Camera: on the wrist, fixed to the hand. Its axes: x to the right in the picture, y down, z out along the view.
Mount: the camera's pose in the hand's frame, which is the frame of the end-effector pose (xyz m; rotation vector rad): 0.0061 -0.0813 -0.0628 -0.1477 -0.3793 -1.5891
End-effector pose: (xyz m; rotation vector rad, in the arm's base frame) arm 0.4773 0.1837 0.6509 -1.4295 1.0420 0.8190
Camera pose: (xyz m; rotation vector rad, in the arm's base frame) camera 0.5502 0.1189 0.6837 -1.5937 -0.5558 -0.0652
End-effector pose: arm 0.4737 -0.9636 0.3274 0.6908 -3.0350 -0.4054
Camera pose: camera 0.5065 -1.0526 0.3674 -2.2259 1.3559 0.5199
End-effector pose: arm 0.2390 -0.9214 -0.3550 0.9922 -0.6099 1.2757
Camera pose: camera 0.3098 -0.8629 -0.4013 1.1485 -0.0437 -0.3588
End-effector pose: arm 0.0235 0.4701 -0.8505 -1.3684 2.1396 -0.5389
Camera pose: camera 0.0386 0.4344 -0.7552 -2.7691 0.4309 -0.5452
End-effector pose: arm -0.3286 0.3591 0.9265 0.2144 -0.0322 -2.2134
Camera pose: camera -0.3859 0.4070 0.8557 0.2931 -0.0950 2.4570
